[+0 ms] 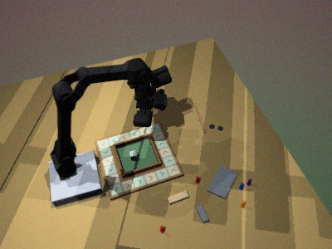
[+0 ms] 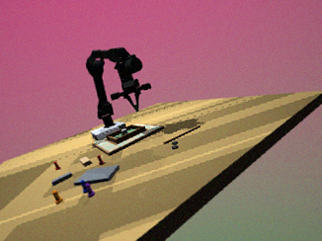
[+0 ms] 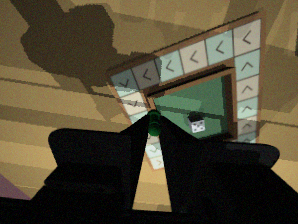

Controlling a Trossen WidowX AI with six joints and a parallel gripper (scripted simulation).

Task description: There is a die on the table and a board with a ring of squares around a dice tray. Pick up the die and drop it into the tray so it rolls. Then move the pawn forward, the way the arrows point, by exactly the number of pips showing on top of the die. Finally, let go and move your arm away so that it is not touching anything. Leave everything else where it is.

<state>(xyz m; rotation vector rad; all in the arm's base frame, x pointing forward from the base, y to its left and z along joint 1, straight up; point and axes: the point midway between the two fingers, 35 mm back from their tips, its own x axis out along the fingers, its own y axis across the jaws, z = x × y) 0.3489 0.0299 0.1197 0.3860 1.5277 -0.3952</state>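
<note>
Now: gripper tip 9 cm past the white die, 6 cm to the left of it and 10 cm above it. The rest, counted from my gripper tip: thin stick: 24 cm ahead, 2 cm to the left, 12 cm below; then green dice tray: 8 cm behind, 6 cm to the right, 12 cm below; then green pawn: right at my gripper tip.
</note>
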